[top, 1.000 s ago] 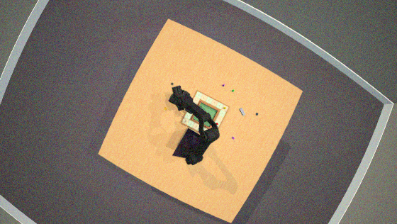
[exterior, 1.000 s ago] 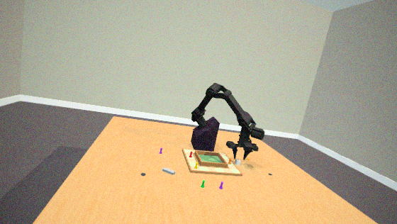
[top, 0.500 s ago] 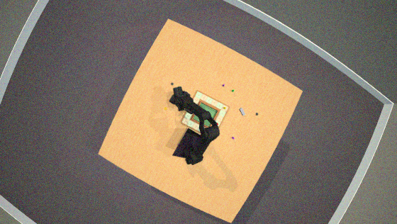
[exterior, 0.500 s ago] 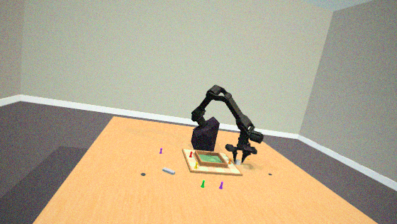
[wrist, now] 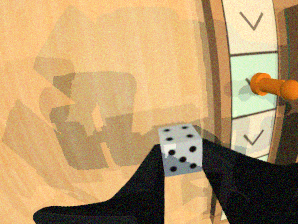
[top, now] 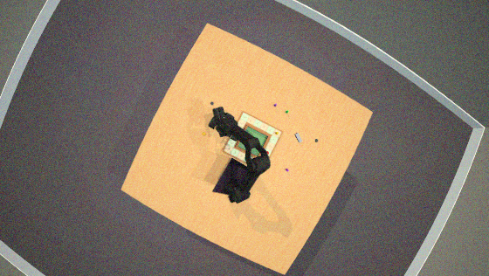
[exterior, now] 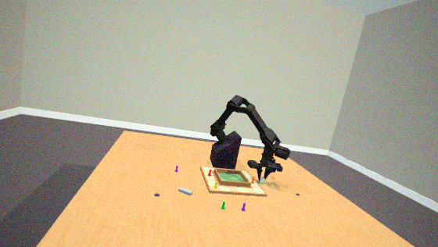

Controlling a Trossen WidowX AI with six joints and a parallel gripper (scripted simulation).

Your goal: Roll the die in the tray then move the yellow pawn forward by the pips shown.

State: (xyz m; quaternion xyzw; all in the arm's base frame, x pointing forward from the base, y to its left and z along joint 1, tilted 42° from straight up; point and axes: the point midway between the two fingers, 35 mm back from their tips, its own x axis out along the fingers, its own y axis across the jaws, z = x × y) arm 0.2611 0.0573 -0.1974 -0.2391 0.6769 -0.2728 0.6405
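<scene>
Now: gripper tip 13 cm short of the yellow pawn, 29 cm to the left of it and 1 cm below it. The rest, counted from my gripper tip: orange pawn (4 cm ahead, 7 cm to the right, 1 cm above); then white die (right at my gripper tip); then green tray (1 cm ahead, 18 cm to the right, 1 cm below).
</scene>
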